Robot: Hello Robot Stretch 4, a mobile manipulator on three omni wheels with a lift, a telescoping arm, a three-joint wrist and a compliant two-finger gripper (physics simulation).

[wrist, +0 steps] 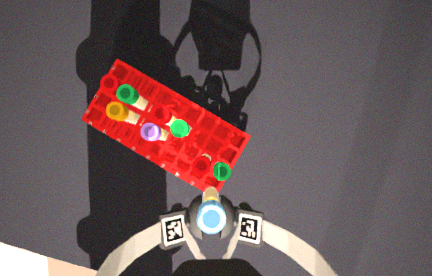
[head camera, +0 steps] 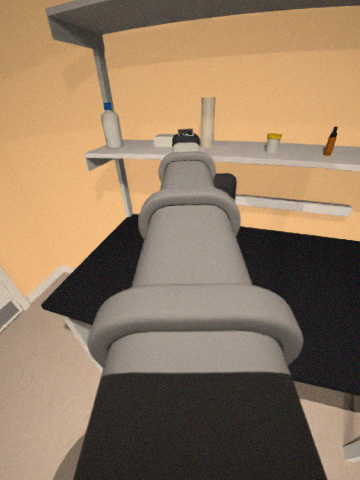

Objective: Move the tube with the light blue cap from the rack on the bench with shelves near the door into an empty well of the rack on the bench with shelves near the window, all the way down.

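Places are measured from the robot's base along level axes (x ahead, y left, z up), in metres.
Pixels of known places: hand, its tool point: (wrist: 211, 214).
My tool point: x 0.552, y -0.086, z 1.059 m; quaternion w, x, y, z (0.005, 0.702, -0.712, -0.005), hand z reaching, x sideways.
For each thing: its top centre in the pictures, then the offset to it from my tool point. "spot": a spot on its surface instead. Level surfaces: height alone.
- tube with the light blue cap, centre of its top: (wrist: 212, 222) 0.000 m left, 0.009 m ahead, 0.052 m up
- red rack, a spot on its surface: (wrist: 216, 186) spot: 0.009 m right, 0.002 m ahead, 0.126 m down
- black bench top, height of its surface: 0.172 m down
- shelf, height of its surface: 0.285 m up
- bottle with a blue cap, centre of its top: (head camera: 106, 102) 0.410 m left, 0.538 m ahead, 0.463 m up
- white box, centre of its top: (head camera: 169, 135) 0.158 m left, 0.526 m ahead, 0.325 m up
- tall beige cylinder, centre of its top: (head camera: 208, 97) 0.003 m right, 0.457 m ahead, 0.463 m up
- yellow-lidded jar, centre of its top: (head camera: 274, 134) 0.235 m right, 0.347 m ahead, 0.345 m up
- amber bottle, centre of its top: (head camera: 336, 126) 0.416 m right, 0.291 m ahead, 0.377 m up
The tube with the light blue cap (wrist: 211, 197) is between the fingertips of my gripper (wrist: 211, 218), at the bottom middle of the wrist view. The gripper is shut on it, and the cap faces the camera. The tube's lower end overlaps the near corner of the red rack (wrist: 216, 186) in the picture; the rack looks some way below it. The rack holds tubes with green (wrist: 179, 128), orange (wrist: 117, 111), purple (wrist: 150, 132) and red (wrist: 201, 165) caps. In the head camera view the arm hides the gripper, tube and rack.
The black bench top (head camera: 300, 280) lies under the extended arm (head camera: 192, 245). The shelf (head camera: 240, 152) behind bears a bottle with a blue cap (head camera: 112, 129), a white box (head camera: 163, 140), a tall beige cylinder (head camera: 208, 122), a yellow-lidded jar (head camera: 273, 143) and an amber bottle (head camera: 330, 143).
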